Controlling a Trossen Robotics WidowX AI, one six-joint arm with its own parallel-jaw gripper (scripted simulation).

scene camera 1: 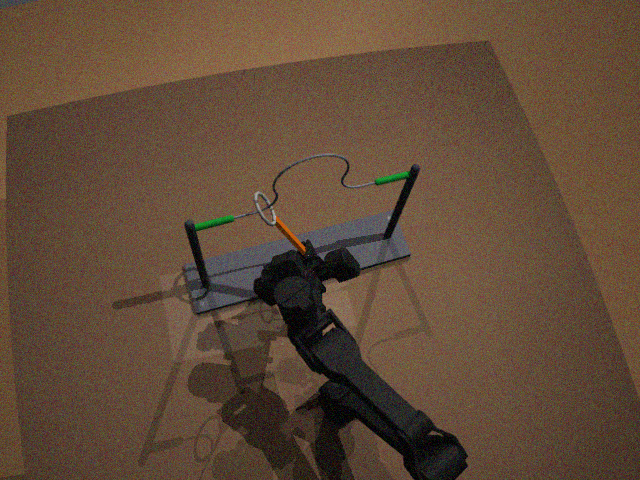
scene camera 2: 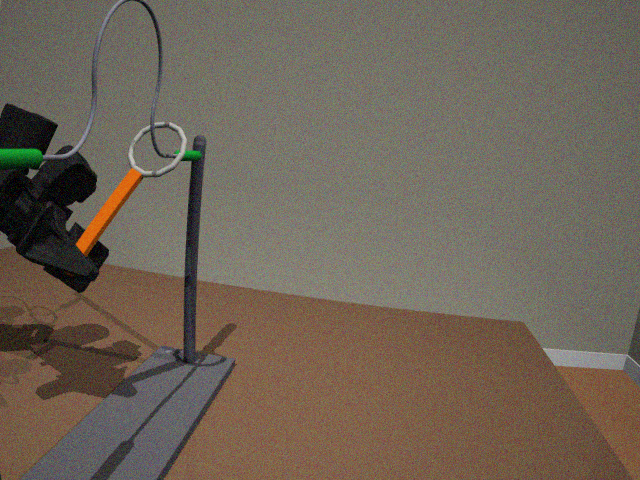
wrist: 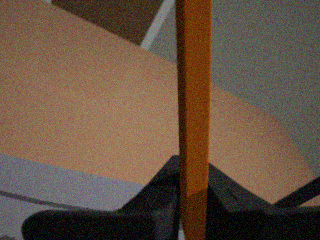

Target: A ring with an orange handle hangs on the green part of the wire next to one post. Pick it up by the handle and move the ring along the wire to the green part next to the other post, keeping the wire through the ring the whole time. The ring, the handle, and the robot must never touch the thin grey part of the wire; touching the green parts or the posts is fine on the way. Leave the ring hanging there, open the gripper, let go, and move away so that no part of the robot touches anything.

Labels:
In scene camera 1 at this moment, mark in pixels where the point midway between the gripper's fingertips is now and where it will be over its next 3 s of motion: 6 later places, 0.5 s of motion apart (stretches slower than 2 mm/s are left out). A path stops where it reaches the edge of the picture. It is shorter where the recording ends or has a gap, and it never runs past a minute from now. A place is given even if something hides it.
My gripper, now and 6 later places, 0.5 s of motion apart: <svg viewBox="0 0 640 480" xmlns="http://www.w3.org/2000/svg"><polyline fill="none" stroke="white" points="306,241 279,253 259,259 248,262 240,265 234,266 233,269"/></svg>

